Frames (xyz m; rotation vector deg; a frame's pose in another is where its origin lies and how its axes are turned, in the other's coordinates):
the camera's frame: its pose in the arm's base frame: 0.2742 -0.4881 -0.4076 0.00 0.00 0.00
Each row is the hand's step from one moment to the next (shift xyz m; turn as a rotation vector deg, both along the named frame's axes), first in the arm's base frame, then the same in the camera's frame.
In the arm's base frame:
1: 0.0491 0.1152 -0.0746 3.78 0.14 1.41
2: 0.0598 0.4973 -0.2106 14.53 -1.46 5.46
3: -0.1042 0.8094 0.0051 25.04 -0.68 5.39
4: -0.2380 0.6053 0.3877 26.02 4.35 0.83
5: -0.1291 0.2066 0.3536 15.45 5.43 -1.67
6: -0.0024 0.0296 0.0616 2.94 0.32 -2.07
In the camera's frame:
1: 0.0491 0.1152 -0.0746 3.78 0.14 1.41
2: 0.0598 0.4973 -0.2106 14.53 -1.46 5.46
3: -0.1042 0.8094 0.0051 25.04 -0.68 5.39
4: -0.2380 0.6053 0.3877 26.02 4.35 0.83
5: -0.1291 0.2066 0.3536 15.45 5.43 -1.67
6: -0.0024 0.0296 0.0616 2.94 0.32 -2.07

